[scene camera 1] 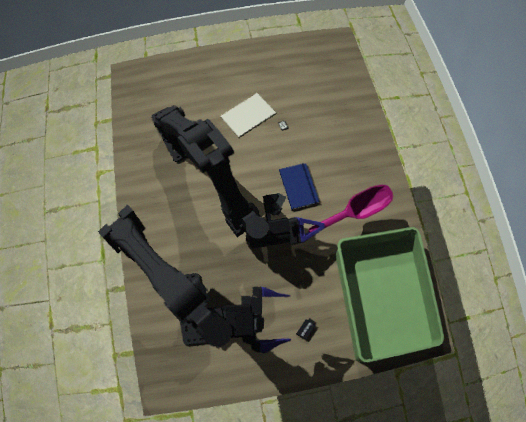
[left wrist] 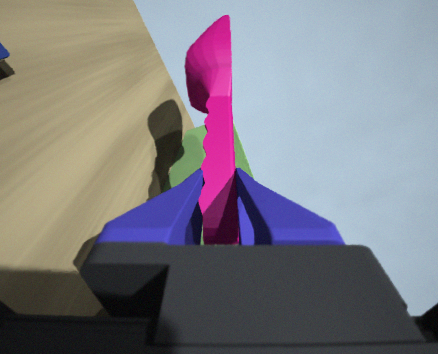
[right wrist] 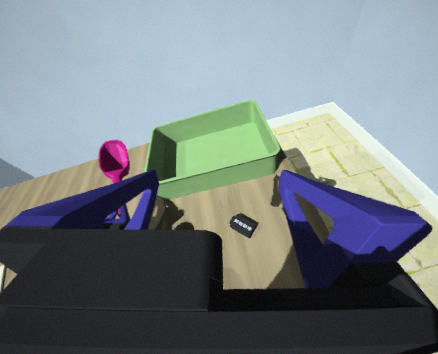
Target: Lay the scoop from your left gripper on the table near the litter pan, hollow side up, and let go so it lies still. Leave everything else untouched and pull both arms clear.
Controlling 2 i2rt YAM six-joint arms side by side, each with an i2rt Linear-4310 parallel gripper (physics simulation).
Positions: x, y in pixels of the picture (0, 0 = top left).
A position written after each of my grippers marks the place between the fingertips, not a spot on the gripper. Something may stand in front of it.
my right gripper: scene camera 1 289, 317; right wrist 218, 176; not seen in the left wrist view (out of frame)
pink scoop: scene camera 1 374, 199; left wrist; right wrist
green litter pan: scene camera 1 390, 302; left wrist; right wrist
same spot on pink scoop: (left wrist: 208, 65) = (right wrist: 107, 176)
same spot on green litter pan: (left wrist: 191, 154) = (right wrist: 159, 164)
